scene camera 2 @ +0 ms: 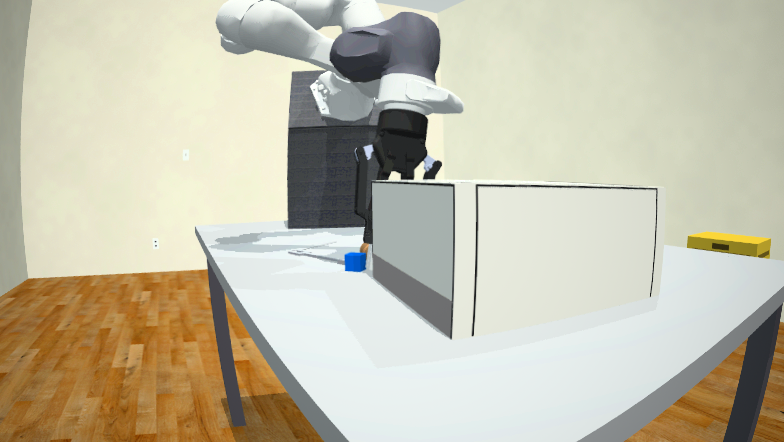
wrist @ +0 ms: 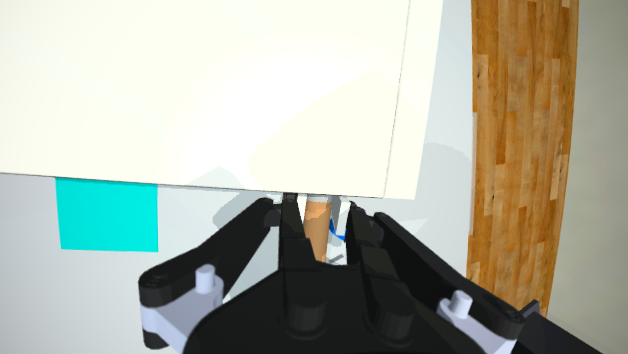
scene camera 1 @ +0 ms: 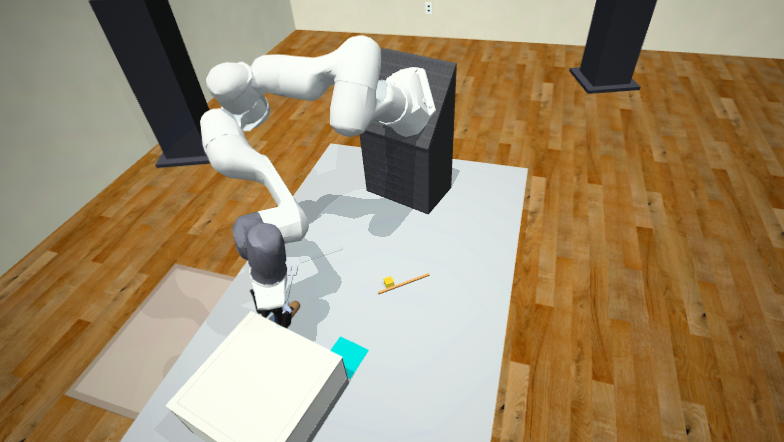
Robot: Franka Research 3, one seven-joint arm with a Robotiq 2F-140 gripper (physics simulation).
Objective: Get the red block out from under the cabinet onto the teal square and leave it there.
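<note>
The white cabinet (scene camera 1: pixel 258 378) (scene camera 2: pixel 565 252) (wrist: pixel 200 90) stands on the table. The red block does not show in any view. The teal square (scene camera 1: pixel 351 354) (wrist: pixel 107 215) lies beside the cabinet, partly hidden by it in scene camera 1. My gripper (scene camera 1: pixel 277 317) (wrist: pixel 318 193) is at the cabinet's edge, shut on the brown handle (scene camera 1: pixel 295 308) (scene camera 2: pixel 364 248) (wrist: pixel 317 225) of a tool. The handle's grey front end meets the cabinet's edge in the wrist view; the tool's far part is hidden. In scene camera 2 the cabinet hides part of the fingers.
A blue block (scene camera 2: pixel 355 261) (wrist: pixel 340 237) is on the table close to the handle. A yellow block (scene camera 1: pixel 388 282) touches or nearly touches an orange stick (scene camera 1: pixel 406 283) farther out on the table. The arm's dark pedestal (scene camera 1: pixel 400 170) (scene camera 2: pixel 329 175) stands at the back.
</note>
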